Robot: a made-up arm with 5 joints.
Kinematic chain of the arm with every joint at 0, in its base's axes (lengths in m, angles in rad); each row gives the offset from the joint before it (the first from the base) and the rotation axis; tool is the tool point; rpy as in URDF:
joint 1: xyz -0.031 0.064 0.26 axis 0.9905 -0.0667 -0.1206
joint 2: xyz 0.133 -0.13 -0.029 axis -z
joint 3: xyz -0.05 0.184 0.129 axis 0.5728 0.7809 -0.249
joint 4: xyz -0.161 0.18 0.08 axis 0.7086 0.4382 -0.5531
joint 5: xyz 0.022 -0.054 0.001 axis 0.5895 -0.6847 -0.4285
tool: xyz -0.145 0.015 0.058 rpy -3.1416 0 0
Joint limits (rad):
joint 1: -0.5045..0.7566
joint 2: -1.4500..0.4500
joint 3: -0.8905..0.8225
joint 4: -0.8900..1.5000
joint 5: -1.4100..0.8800
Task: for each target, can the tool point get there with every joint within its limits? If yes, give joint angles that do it. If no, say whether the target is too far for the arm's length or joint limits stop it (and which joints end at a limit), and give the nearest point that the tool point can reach.
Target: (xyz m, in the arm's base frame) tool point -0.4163 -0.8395 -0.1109
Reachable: no: too far | nearest point -0.3294 -0.3681 0.0981 | short by 0.523 m
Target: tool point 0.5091 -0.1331 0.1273
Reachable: no: joint limits stop it (at a limit: joint 1, joint 2, joint 3, joint 5) | nearest point 0.1079 -0.1658 0.5607 | short by 0.592 m
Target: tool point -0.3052 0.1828 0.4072
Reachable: yes | joints 0.3733 -0.1251 -0.3630 0.2511 0.2843
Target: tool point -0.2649 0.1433 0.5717
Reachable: yes | joints 0.5490 -0.0961 -0.2017 -0.6230 -1.1336
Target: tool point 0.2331 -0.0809 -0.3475
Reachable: no: joint limits stop it (at a limit: joint 1, joint 2, joint 3, joint 5) | nearest point -0.1586 -0.1467 -0.0620 | short by 0.489 m
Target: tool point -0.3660 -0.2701 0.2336
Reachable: yes | joints 0.5528 -1.1223 -0.2338 -0.0869 -0.0474
